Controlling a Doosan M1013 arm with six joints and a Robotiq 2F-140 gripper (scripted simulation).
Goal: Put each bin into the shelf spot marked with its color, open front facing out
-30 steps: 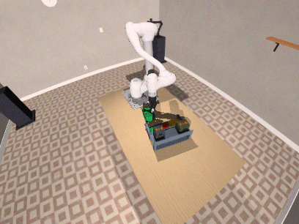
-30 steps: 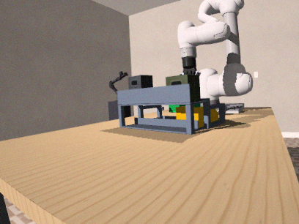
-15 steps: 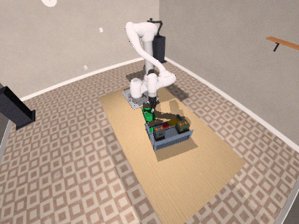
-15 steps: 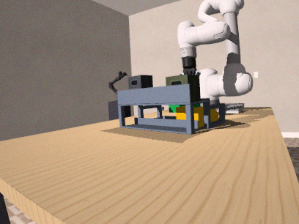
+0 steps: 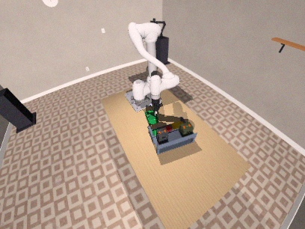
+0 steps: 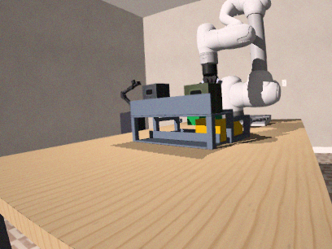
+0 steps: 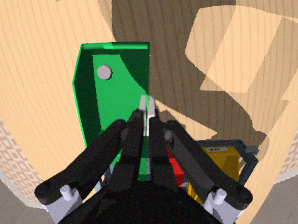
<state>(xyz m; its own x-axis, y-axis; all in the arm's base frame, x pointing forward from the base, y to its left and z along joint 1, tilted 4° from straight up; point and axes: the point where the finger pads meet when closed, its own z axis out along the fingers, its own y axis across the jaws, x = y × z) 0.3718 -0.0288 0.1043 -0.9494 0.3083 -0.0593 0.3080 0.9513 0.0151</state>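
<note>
My gripper is now 40 mm to the left of the green bin, 40 mm above it and 20 mm past it. Also, from my hand: dark box 290 mm ahead, 150 mm to the right, 50 mm above; then yellow bin 270 mm ahead, 100 mm to the left, 70 mm below.
</note>
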